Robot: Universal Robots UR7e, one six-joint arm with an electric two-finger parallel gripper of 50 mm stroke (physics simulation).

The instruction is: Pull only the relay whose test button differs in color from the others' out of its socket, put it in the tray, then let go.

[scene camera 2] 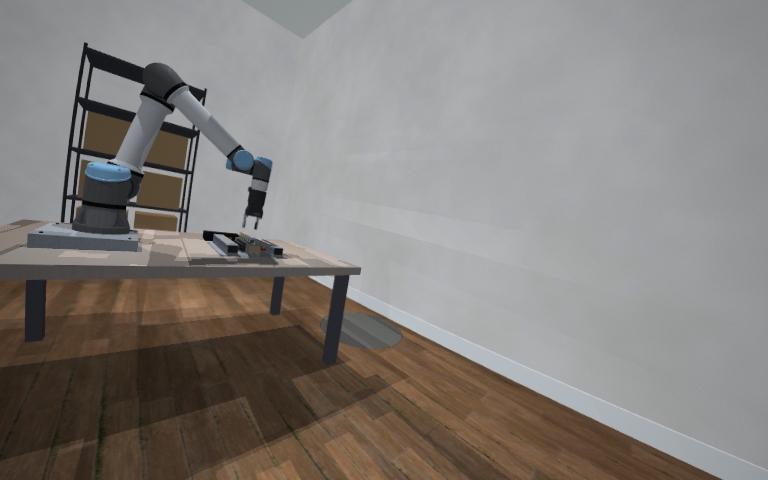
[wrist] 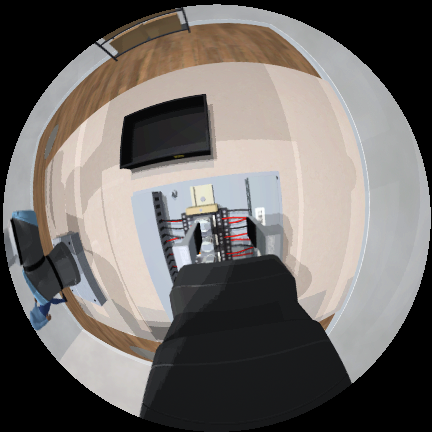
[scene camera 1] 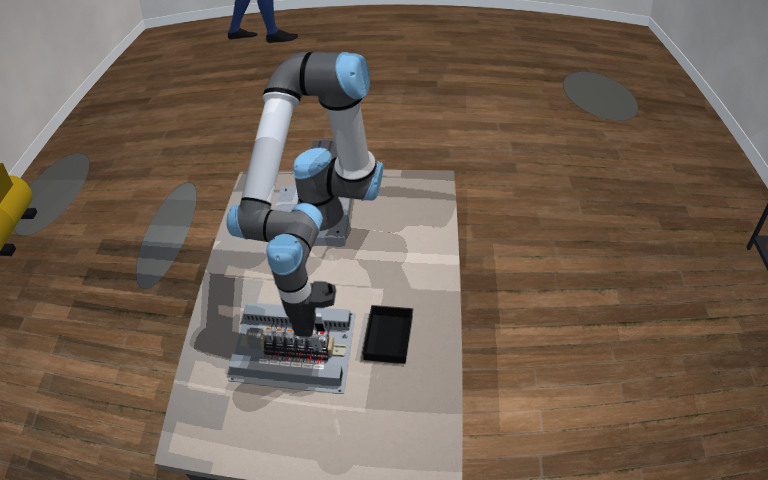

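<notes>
The relay with the red test button is seated at the right end of the relay row in the first scene view, next to the tan end stop. Other relays in the row show orange buttons. In the wrist view the buttons near the fingers are mostly hidden. My gripper is open and empty, pointing down a little above the row. In the wrist view its fingers stand on either side of the row, near the red-button end. The black tray is empty, right of the panel.
The grey panel carries wire ducts along both sides of the row, with red and black wires between. A rail end sticks out toward the tray. The arm's base stands at the back of the table.
</notes>
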